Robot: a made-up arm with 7 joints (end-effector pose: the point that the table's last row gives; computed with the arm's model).
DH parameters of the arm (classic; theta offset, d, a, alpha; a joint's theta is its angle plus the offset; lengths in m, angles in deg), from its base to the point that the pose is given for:
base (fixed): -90 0.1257 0 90
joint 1: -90 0.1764 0.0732 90
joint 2: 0 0.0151 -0.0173 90
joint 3: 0 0.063 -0.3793 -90
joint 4: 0 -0.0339 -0.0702 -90
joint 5: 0 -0.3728 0.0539 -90
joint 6: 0 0.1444 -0.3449 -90
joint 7: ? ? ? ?
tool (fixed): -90 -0.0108 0 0
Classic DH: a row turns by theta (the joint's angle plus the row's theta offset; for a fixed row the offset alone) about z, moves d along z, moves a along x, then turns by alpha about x.
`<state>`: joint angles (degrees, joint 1 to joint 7).
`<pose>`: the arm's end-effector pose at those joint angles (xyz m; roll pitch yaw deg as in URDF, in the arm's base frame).
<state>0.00 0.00 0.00 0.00 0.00 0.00 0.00</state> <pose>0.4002 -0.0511 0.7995 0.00 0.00 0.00</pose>
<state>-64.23 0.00 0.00 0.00 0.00 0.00 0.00</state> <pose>0.4002 -0.6290 0.3726 64.23 0.00 0.00</pose>
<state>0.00 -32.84 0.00 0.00 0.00 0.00 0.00</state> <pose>-0.0970 -0.0511 0.9928 0.00 -32.84 0.00</pose>
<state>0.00 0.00 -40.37 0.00 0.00 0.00 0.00</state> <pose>0.4002 0.4373 0.6686 -40.37 0.00 0.00</pose>
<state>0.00 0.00 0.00 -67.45 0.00 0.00 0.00</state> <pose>-0.2401 -0.0511 1.0578 0.00 -67.45 0.00</pose>
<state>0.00 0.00 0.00 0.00 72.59 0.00 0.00</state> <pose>0.4002 0.2389 0.6340 -72.59 0.00 0.00</pose>
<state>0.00 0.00 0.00 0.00 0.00 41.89 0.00</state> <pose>0.1411 -0.0511 0.8081 0.00 -41.89 0.00</pose>
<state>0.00 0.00 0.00 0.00 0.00 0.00 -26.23</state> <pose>0.4002 -0.0674 0.7511 -26.23 0.00 0.00</pose>
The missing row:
joint 7: 90 0.1408 0.1121 -90
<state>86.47 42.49 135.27 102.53 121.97 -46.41 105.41</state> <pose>0.1387 0.2643 -0.0423 23.67 76.29 -3.56</pose>
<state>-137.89 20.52 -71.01 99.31 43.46 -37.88 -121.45</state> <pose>0.0469 0.2934 -0.0137 -63.15 53.66 142.83</pose>
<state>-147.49 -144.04 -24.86 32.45 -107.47 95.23 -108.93</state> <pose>-0.3801 0.0490 0.3271 -86.71 14.18 86.10</pose>
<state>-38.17 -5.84 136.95 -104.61 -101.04 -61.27 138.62</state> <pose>-0.0822 -0.0405 -1.1086 -50.94 21.83 -109.55</pose>
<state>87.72 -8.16 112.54 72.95 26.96 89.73 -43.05</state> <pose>0.1120 -0.2027 0.3806 -26.94 -25.35 27.80</pose>
